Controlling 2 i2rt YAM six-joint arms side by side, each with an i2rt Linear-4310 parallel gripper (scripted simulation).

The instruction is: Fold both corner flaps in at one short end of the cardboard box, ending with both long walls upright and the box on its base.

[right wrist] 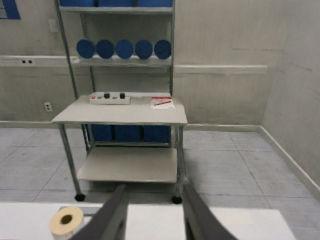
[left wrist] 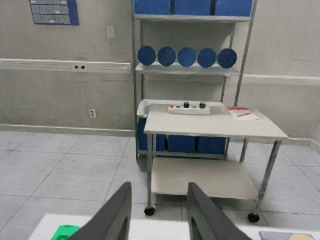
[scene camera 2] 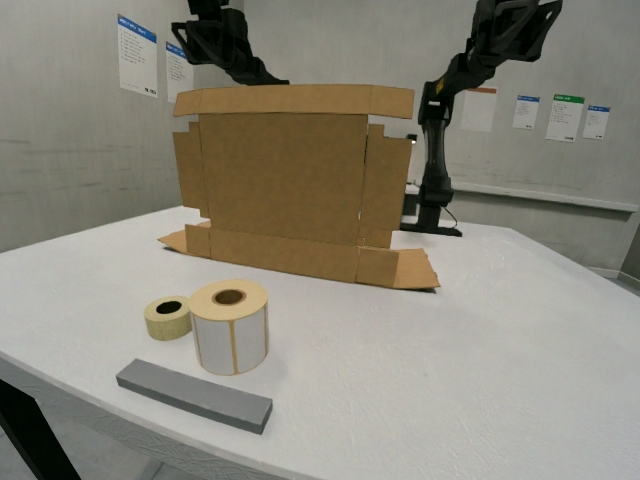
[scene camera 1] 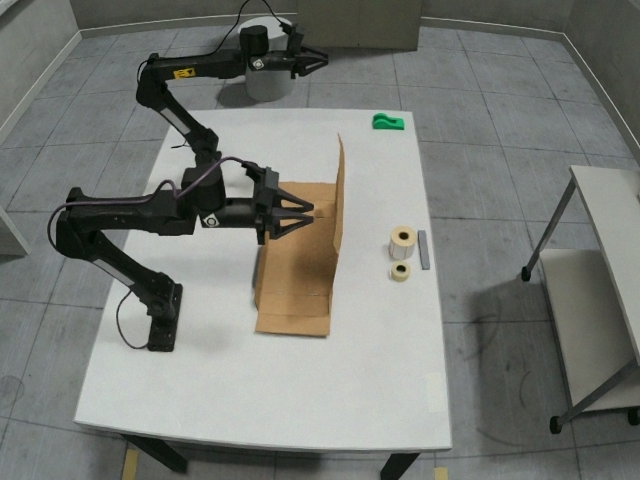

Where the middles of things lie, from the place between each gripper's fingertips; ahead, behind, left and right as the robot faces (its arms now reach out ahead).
The corner flap (scene camera 2: pixel 379 267) is 40 mm ahead of my left hand (scene camera 1: pixel 328 59), 180 mm to the right of it and 370 mm below it. Also, from my left hand: grey bar (scene camera 2: pixel 246 411): 290 mm ahead, 310 mm to the right, 400 mm below.
Now: the corner flap 40 mm ahead of my right hand (scene camera 1: pixel 313 213), 360 mm to the left of it and 360 mm below it. From my right hand the other things lie so: grey bar: 290 mm ahead, 230 mm to the left, 390 mm below.
